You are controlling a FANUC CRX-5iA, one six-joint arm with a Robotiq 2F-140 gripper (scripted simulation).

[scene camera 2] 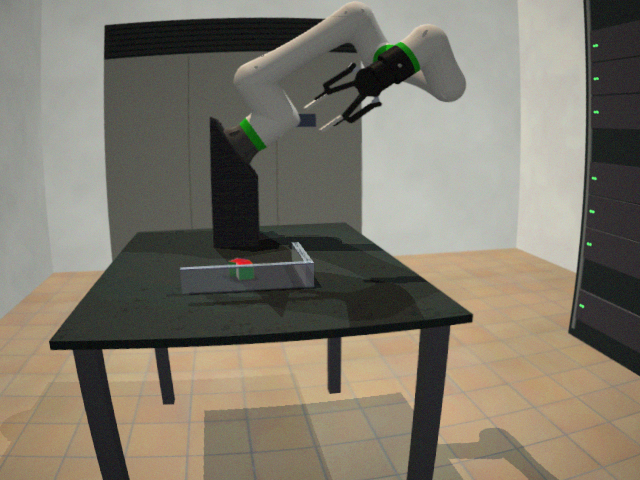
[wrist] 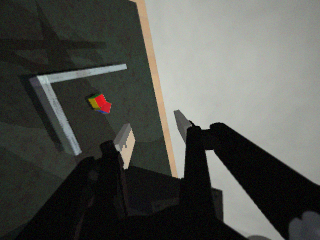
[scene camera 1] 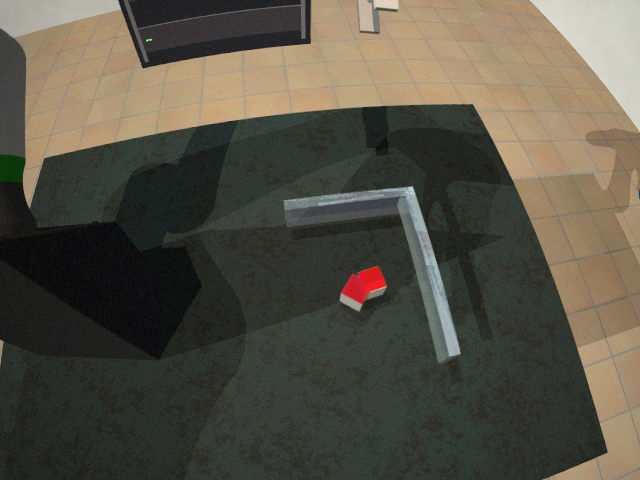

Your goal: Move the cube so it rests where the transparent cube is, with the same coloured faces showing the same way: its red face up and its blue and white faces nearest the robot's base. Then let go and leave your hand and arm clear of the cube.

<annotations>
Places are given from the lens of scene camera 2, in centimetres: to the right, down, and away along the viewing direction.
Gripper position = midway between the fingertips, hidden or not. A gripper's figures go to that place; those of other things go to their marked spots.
my gripper [scene camera 2: 313, 120]: -2, -30, 124
rail [scene camera 2: 227, 278]: -22, 9, 118
</annotations>
